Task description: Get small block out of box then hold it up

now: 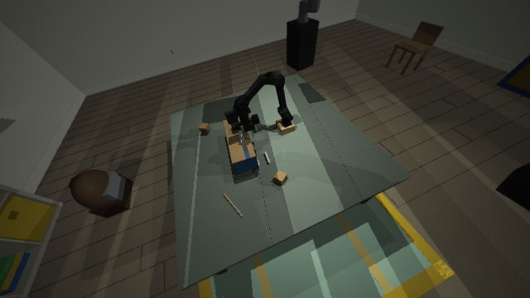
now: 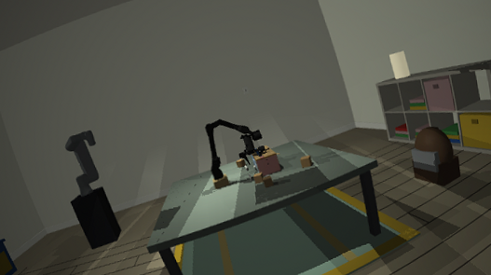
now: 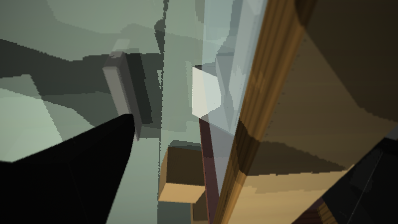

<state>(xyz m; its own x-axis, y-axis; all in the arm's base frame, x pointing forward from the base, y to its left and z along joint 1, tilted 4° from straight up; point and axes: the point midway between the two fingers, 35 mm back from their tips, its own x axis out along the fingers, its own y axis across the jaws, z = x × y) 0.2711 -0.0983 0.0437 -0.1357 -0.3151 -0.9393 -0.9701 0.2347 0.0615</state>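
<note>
My gripper tip is 50 mm short of the teal block and 30 mm to the left of it. Round my gripper tip: tan box (60 mm ahead, 90 mm to the left, 20 mm below); thin stick (310 mm ahead, 410 mm to the left, 80 mm below).
</note>
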